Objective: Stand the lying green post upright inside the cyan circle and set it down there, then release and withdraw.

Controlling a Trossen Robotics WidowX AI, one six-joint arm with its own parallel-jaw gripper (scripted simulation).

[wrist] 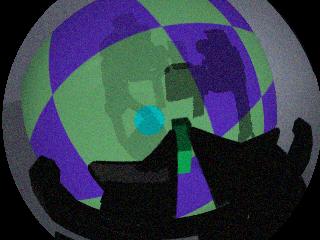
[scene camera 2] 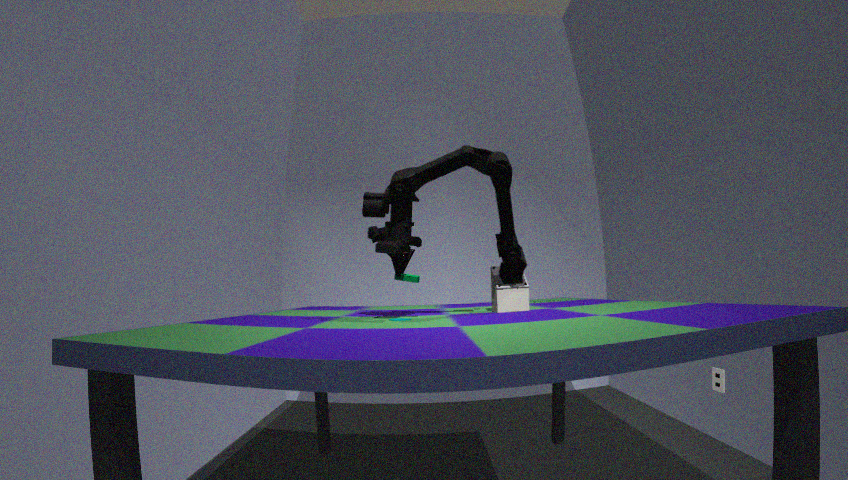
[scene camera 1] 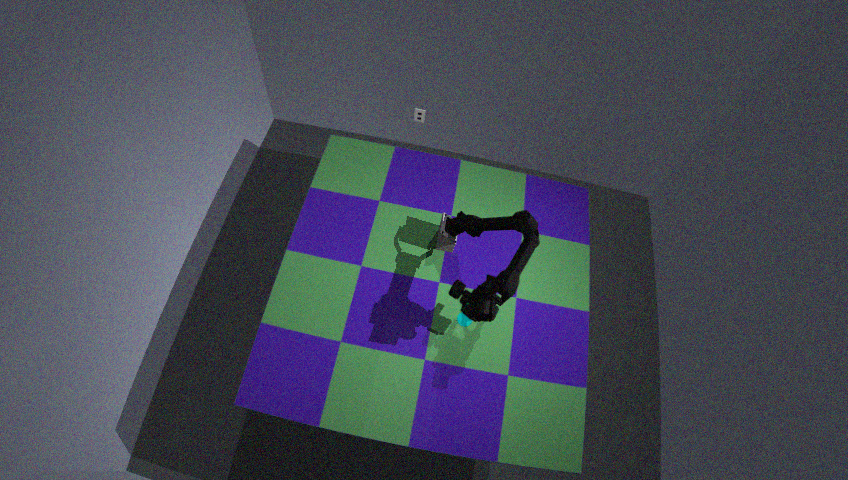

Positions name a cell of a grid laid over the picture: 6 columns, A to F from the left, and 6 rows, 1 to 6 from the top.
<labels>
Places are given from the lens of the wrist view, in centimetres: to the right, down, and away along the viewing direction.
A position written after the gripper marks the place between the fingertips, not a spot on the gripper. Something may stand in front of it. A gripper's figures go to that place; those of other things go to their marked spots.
gripper (wrist: D4): 2, 1, 10
green post (wrist: D4): 2, 0, 9
cyan circle (wrist: C4): -2, 0, 21
The marked spots on the green post and the cyan circle are 13 cm apart.
</labels>
